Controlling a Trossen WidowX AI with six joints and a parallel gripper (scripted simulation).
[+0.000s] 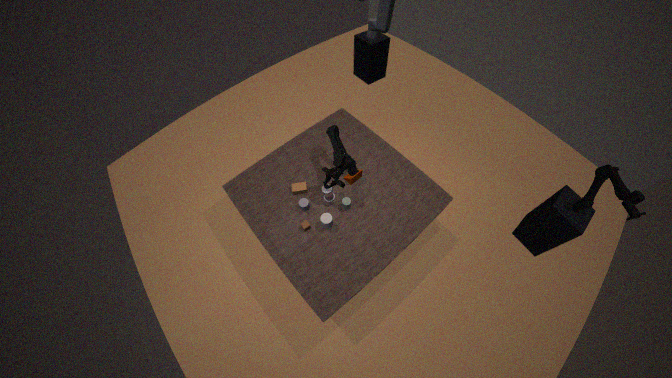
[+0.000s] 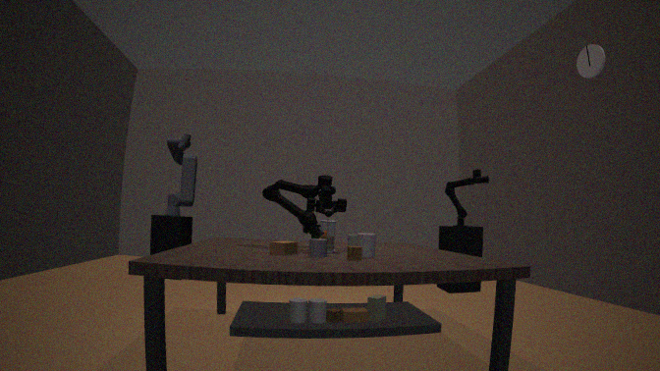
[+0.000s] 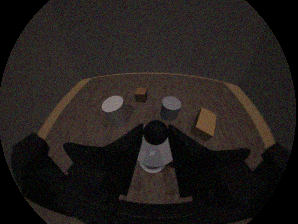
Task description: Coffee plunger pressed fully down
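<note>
My gripper tip is 9 cm above the coffee press, 2 cm to the left of it and 2 cm past it. Round my gripper tip: grey cup: 16 cm ahead, 14 cm below, 5 cm to the right; greenish cup: 14 cm below, 13 cm to the left, 8 cm behind.
</note>
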